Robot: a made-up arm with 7 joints. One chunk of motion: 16 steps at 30 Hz.
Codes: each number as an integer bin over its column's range. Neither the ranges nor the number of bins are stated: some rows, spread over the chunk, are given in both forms.
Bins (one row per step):
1: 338 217 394 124 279 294
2: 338 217 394 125 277 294
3: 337 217 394 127 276 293
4: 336 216 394 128 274 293
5: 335 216 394 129 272 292
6: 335 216 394 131 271 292
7: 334 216 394 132 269 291
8: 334 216 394 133 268 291
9: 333 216 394 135 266 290
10: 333 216 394 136 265 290
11: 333 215 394 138 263 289
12: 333 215 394 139 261 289
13: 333 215 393 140 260 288
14: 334 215 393 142 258 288
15: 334 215 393 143 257 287
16: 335 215 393 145 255 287
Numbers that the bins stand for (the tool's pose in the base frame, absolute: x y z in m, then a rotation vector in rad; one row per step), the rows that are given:
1: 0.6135 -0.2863 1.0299 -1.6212 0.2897 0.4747
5: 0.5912 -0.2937 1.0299 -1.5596 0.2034 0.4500
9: 0.5763 -0.2937 1.0299 -1.4856 0.1295 0.4253
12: 0.5763 -0.3012 1.0299 -1.4363 0.0678 0.4130
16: 0.5912 -0.3012 1.0225 -1.3623 -0.0062 0.3884
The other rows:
2: 0.6135 -0.2863 1.0299 -1.6089 0.2651 0.4747
3: 0.6061 -0.2863 1.0299 -1.5842 0.2527 0.4623
4: 0.5986 -0.2937 1.0299 -1.5719 0.2281 0.4623
6: 0.5912 -0.2937 1.0299 -1.5349 0.1911 0.4500
7: 0.5838 -0.2937 1.0299 -1.5226 0.1664 0.4377
8: 0.5838 -0.2937 1.0299 -1.5103 0.1541 0.4377
10: 0.5763 -0.2937 1.0299 -1.4733 0.1171 0.4253
11: 0.5763 -0.3012 1.0299 -1.4486 0.0925 0.4130
13: 0.5763 -0.3012 1.0225 -1.4240 0.0555 0.4007
14: 0.5838 -0.3012 1.0225 -1.3993 0.0308 0.4007
15: 0.5838 -0.3012 1.0225 -1.3870 0.0185 0.3884

